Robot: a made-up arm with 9 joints. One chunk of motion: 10 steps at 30 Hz.
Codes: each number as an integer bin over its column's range. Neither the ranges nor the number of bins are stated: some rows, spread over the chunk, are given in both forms.
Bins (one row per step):
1: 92 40 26 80 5 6 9 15 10
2: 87 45 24 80 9 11 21 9 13
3: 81 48 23 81 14 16 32 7 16
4: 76 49 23 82 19 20 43 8 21
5: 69 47 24 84 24 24 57 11 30
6: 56 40 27 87 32 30 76 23 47
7: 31 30 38 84 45 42 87 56 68
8: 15 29 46 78 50 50 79 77 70
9: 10 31 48 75 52 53 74 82 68
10: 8 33 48 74 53 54 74 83 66
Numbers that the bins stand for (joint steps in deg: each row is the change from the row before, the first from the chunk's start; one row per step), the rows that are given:
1: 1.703 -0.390 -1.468 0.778 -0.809 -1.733 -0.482 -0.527 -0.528
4: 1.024 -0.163 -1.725 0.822 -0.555 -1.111 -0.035 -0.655 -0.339
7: -0.885 -0.642 -0.437 0.867 -0.082 -0.133 0.542 0.218 0.468
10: -1.861 -0.567 0.421 0.644 0.064 0.400 0.372 0.709 0.433
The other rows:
2: 1.491 -0.264 -1.639 0.778 -0.736 -1.511 -0.324 -0.636 -0.477
3: 1.236 -0.188 -1.725 0.800 -0.645 -1.289 -0.180 -0.673 -0.425
5: 0.727 -0.213 -1.639 0.867 -0.464 -0.933 0.148 -0.600 -0.185
6: 0.176 -0.390 -1.382 0.933 -0.318 -0.667 0.398 -0.382 0.107
8: -1.564 -0.668 0.249 0.733 0.009 0.222 0.437 0.600 0.502
9: -1.776 -0.617 0.421 0.667 0.045 0.356 0.372 0.691 0.468

